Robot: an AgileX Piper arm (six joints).
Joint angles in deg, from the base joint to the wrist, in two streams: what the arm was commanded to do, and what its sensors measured. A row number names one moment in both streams.
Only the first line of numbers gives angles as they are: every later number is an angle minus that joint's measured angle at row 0.
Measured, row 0: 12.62, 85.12, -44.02, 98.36, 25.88, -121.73
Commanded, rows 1 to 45: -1.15, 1.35, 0.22, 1.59, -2.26, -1.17; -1.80, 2.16, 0.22, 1.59, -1.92, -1.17; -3.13, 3.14, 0.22, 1.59, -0.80, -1.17; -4.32, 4.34, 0.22, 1.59, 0.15, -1.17; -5.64, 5.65, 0.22, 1.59, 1.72, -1.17; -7.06, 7.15, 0.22, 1.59, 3.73, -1.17; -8.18, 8.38, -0.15, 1.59, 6.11, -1.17; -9.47, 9.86, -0.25, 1.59, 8.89, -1.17; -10.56, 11.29, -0.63, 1.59, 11.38, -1.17; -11.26, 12.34, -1.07, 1.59, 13.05, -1.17; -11.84, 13.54, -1.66, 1.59, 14.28, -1.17; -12.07, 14.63, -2.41, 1.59, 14.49, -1.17; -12.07, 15.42, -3.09, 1.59, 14.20, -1.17; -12.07, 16.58, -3.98, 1.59, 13.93, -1.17; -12.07, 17.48, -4.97, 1.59, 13.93, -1.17; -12.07, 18.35, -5.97, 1.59, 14.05, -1.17; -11.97, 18.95, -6.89, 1.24, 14.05, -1.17; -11.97, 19.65, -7.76, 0.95, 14.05, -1.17; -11.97, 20.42, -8.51, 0.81, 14.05, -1.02; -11.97, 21.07, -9.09, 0.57, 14.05, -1.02; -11.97, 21.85, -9.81, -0.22, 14.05, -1.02; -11.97, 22.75, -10.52, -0.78, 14.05, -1.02; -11.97, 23.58, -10.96, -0.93, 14.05, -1.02; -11.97, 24.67, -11.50, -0.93, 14.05, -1.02; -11.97, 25.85, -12.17, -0.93, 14.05, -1.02; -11.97, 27.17, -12.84, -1.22, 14.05, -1.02; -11.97, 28.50, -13.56, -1.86, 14.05, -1.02; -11.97, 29.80, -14.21, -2.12, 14.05, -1.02; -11.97, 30.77, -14.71, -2.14, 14.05, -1.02; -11.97, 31.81, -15.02, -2.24, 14.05, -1.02; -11.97, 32.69, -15.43, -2.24, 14.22, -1.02; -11.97, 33.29, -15.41, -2.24, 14.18, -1.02; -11.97, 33.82, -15.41, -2.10, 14.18, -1.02; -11.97, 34.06, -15.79, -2.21, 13.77, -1.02; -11.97, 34.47, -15.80, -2.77, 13.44, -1.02; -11.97, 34.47, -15.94, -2.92, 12.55, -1.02; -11.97, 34.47, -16.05, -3.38, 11.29, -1.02; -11.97, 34.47, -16.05, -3.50, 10.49, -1.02; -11.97, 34.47, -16.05, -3.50, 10.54, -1.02; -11.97, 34.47, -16.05, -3.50, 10.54, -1.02; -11.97, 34.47, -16.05, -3.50, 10.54, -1.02; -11.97, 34.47, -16.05, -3.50, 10.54, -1.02; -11.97, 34.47, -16.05, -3.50, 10.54, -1.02; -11.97, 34.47, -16.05, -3.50, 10.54, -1.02; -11.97, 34.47, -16.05, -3.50, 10.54, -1.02
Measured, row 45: -11.57, 34.87, -15.73, -3.55, 10.27, -0.39
